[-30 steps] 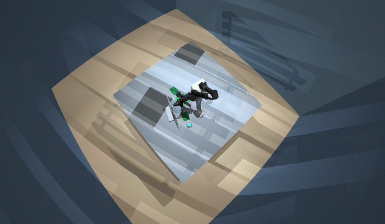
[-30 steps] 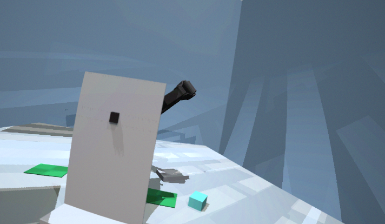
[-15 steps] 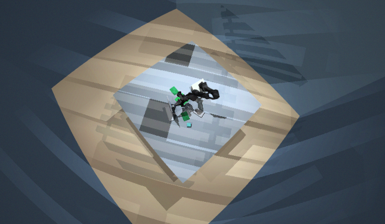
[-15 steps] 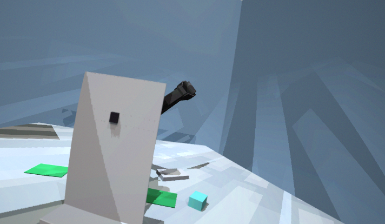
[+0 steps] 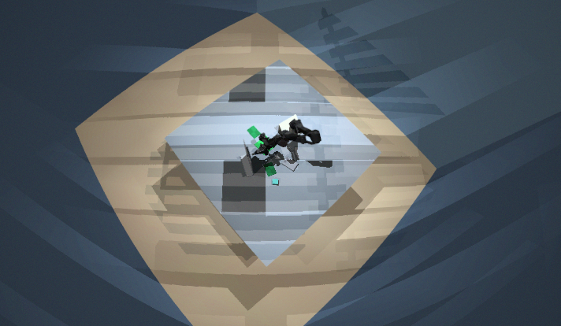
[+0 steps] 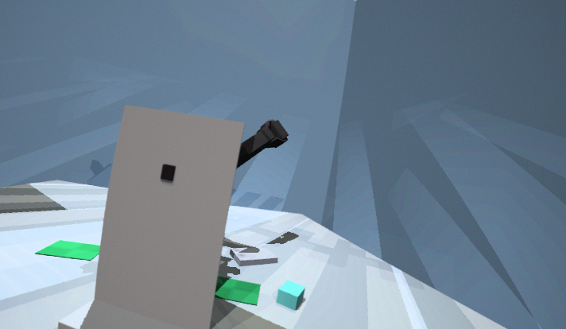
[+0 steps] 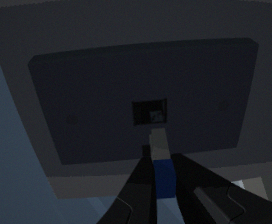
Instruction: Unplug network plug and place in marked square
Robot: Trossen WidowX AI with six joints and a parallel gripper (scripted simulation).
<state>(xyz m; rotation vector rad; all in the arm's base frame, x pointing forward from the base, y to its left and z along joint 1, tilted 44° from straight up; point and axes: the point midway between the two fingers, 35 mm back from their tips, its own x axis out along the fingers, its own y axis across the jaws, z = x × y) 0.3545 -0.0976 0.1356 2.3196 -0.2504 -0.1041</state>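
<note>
My gripper tip is now 8 cm above the grey upright panel, 5 cm short of it and 3 cm to the left of it. Also, from my gripper tip: blue plug (right at my gripper tip); flat grey piece (20 cm below, 19 cm behind, 18 cm to the left); cyan cube (21 cm to the left, 19 cm below).
</note>
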